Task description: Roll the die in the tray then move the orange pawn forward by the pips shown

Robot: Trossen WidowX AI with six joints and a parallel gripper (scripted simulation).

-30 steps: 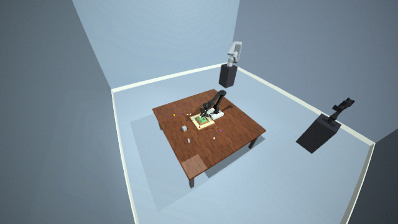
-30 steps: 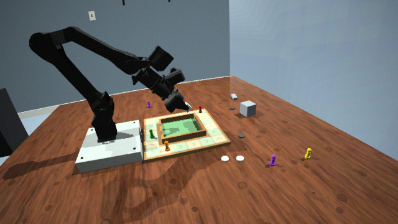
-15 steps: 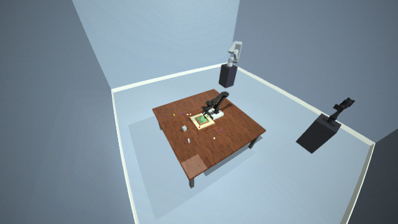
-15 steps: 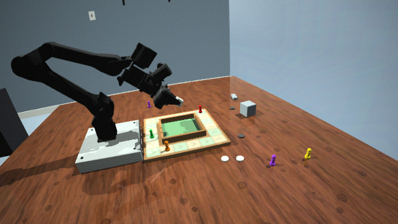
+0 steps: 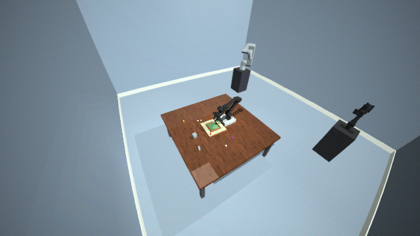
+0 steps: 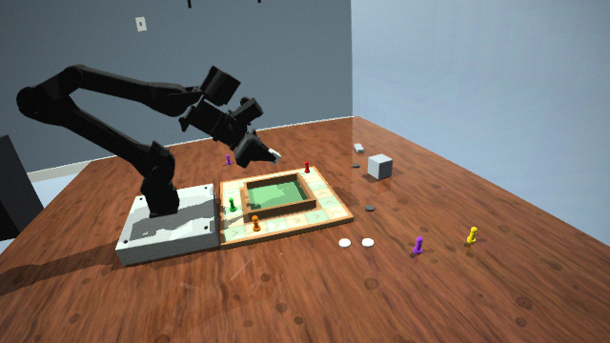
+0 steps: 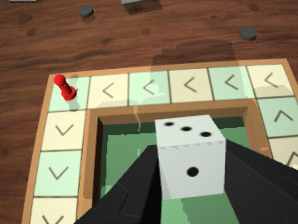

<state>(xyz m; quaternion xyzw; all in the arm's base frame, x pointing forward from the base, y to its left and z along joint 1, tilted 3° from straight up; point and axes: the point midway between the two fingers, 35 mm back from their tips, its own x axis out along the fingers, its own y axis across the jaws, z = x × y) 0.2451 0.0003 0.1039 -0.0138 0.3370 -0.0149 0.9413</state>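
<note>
Right now my gripper tip is right at the white die. Round my gripper tip: green pawn: 12 cm behind, 2 cm to the right, 9 cm below; then tray floor: 11 cm below; then orange pawn: 8 cm behind, 11 cm to the right, 9 cm below.
</note>
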